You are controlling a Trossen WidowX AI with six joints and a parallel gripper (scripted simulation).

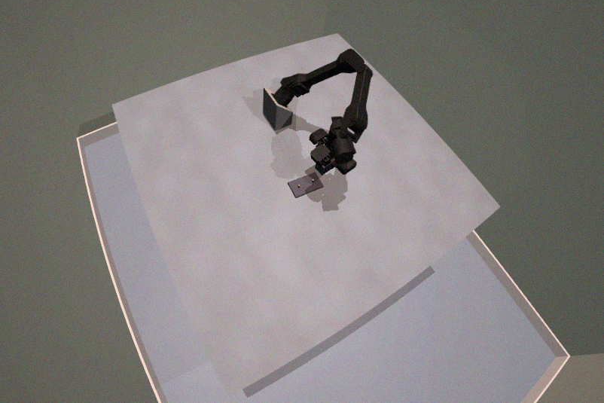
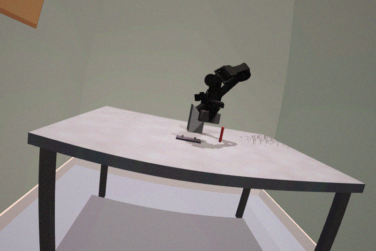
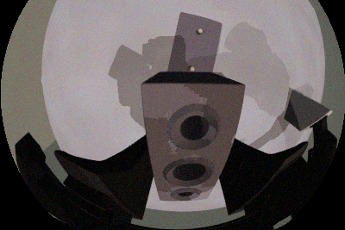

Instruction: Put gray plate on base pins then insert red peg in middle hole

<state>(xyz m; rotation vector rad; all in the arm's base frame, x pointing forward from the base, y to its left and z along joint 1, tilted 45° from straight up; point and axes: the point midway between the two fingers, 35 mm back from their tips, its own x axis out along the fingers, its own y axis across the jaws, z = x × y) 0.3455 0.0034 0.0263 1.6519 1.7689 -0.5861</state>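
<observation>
Now: the dark base 10 mm behind my gripper tip, 80 mm to the right of it and 100 mm below it. The rest, counted from my gripper tip: red peg 110 mm behind, 100 mm to the left, 70 mm below; then gray plate 30 mm above.
</observation>
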